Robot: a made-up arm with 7 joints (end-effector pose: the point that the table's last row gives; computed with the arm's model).
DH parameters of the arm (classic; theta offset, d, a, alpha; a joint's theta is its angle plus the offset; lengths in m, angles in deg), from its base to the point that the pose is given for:
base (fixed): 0 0.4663 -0.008 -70
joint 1: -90 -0.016 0.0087 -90
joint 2: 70 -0.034 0.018 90
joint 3: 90 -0.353 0.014 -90
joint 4: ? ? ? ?
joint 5: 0 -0.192 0.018 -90
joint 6: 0 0.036 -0.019 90
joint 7: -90 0.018 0.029 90
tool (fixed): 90 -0.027 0 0
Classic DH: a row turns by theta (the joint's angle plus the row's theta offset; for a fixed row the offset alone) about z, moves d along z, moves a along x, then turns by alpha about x.
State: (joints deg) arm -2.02 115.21 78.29 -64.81 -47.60 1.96 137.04
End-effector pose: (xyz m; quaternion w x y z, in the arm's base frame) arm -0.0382 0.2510 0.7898 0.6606 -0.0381 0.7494 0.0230
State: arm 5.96 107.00 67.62 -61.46 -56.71 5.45 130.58
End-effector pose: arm 0.0355 0.2987 0.7375 0.5281 -0.2363 0.8087 0.1058
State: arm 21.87 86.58 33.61 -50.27 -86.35 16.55 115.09
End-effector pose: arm 0.0902 0.4111 0.4571 0.0117 0.4793 -0.7491 -0.4571
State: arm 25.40 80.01 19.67 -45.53 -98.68 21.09 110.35
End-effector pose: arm 0.0419 0.4201 0.3406 0.2012 0.4170 -0.6654 -0.5855
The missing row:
joint 4: 0 -0.023 -0.004 90
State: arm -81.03 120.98 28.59 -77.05 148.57 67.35 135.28
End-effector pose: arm -0.0761 0.3529 0.7617 0.3242 -0.4453 -0.3909 0.7375
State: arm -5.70 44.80 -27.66 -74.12 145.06 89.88 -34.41
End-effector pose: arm 0.1569 0.2107 0.1051 0.4535 -0.5913 -0.4766 0.4664
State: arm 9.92 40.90 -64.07 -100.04 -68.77 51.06 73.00
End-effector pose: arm -0.0494 -0.0090 0.1372 0.2174 -0.0997 -0.9212 -0.3070
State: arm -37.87 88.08 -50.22 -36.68 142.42 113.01 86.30
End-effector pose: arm 0.1677 0.5194 0.3819 0.5632 0.4134 -0.0654 0.7124
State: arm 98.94 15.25 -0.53 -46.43 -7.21 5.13 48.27
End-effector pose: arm -0.4576 -0.0373 0.3821 0.8188 0.5006 -0.2679 0.0845
